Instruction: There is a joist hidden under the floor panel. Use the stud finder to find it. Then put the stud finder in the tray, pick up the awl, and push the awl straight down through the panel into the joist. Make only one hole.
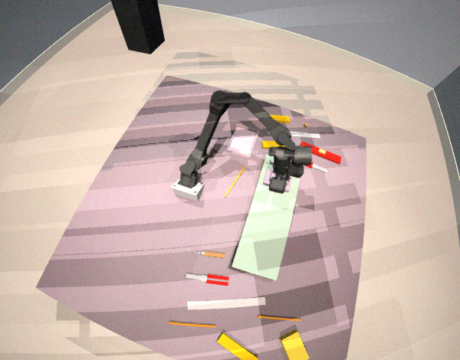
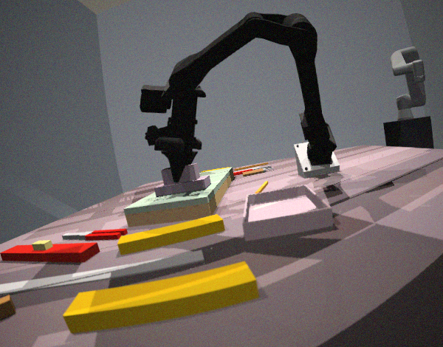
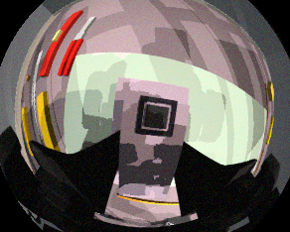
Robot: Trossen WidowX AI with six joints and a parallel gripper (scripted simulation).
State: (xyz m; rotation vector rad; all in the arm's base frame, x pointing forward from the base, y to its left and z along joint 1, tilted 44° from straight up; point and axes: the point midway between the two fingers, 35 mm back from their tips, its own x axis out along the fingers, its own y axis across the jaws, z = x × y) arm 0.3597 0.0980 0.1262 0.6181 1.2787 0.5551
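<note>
The tray is 22 cm behind my gripper tip, 16 cm to the left of it and 5 cm below it. Also, from my gripper tip: red level (18 cm ahead, 27 cm to the left, 5 cm below); stud finder (1 cm ahead, 2 cm above); awl (19 cm behind, 39 cm to the right, 6 cm below).
</note>
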